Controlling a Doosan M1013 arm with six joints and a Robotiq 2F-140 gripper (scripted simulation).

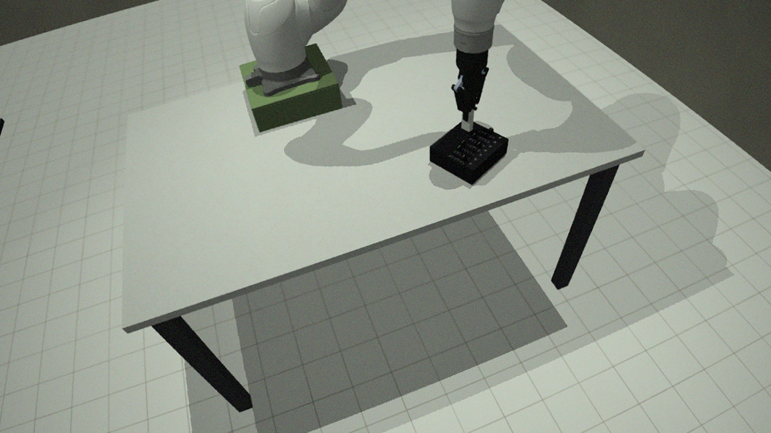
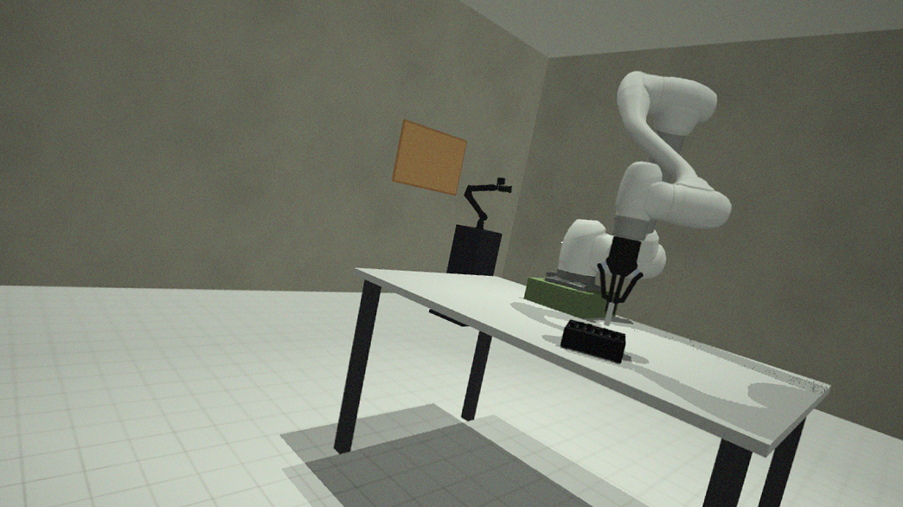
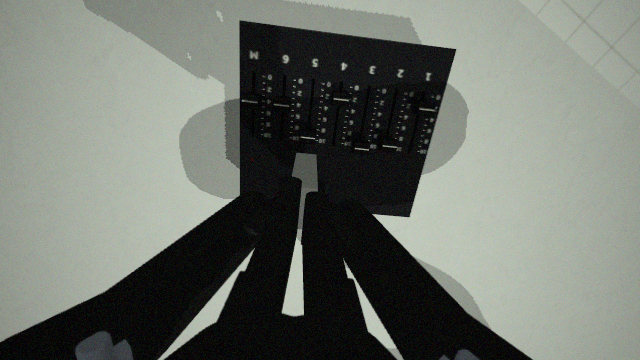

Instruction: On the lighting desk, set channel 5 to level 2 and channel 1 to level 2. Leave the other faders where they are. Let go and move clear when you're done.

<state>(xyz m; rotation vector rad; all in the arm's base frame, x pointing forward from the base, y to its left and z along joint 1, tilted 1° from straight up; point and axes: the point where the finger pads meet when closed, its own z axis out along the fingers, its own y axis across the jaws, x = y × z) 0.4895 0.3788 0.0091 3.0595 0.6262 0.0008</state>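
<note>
The channel 5 fader cap lies 40 mm below my hand, 20 mm ahead of it and 10 mm to the left of it. Also, from my hand: channel 3 fader cap 40 mm below, 40 mm ahead, 30 mm to the right; channel 6 fader cap 40 mm to the left, 40 mm below, 30 mm ahead; channel 4 fader cap 60 mm ahead, 40 mm below.
</note>
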